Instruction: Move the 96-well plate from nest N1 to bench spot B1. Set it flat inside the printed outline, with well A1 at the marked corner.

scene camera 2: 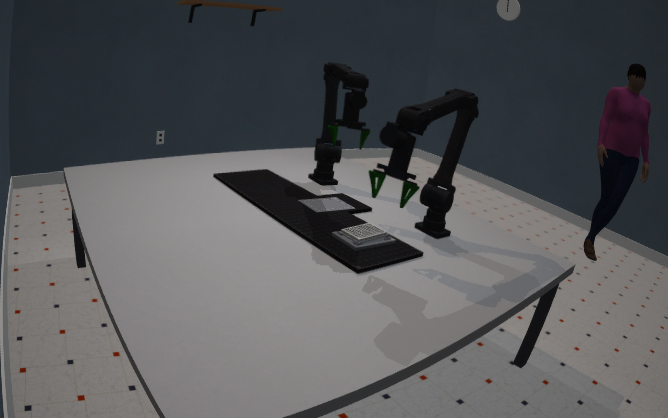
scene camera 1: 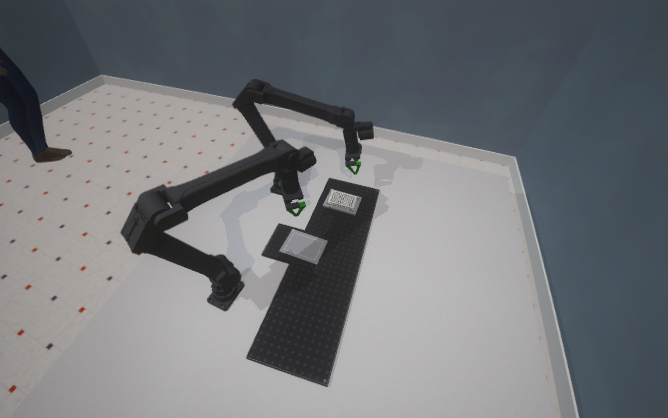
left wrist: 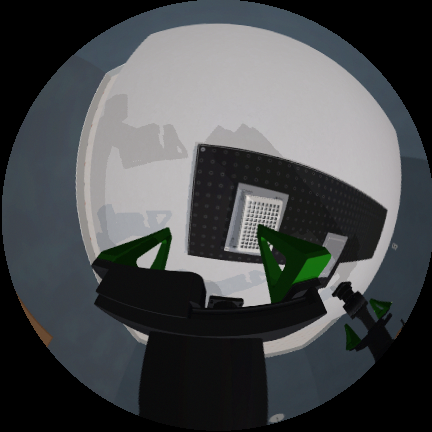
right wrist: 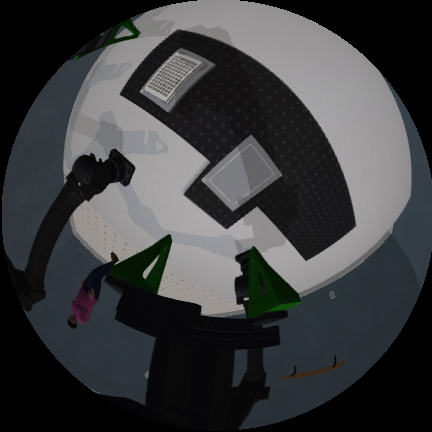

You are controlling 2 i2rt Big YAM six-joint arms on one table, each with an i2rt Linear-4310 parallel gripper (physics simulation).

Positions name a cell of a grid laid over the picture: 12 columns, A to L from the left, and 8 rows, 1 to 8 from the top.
Labels:
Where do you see a white well plate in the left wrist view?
H4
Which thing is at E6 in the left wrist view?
The left gripper.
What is the right gripper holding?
Nothing.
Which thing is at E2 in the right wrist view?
A white well plate.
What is the left gripper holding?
Nothing.

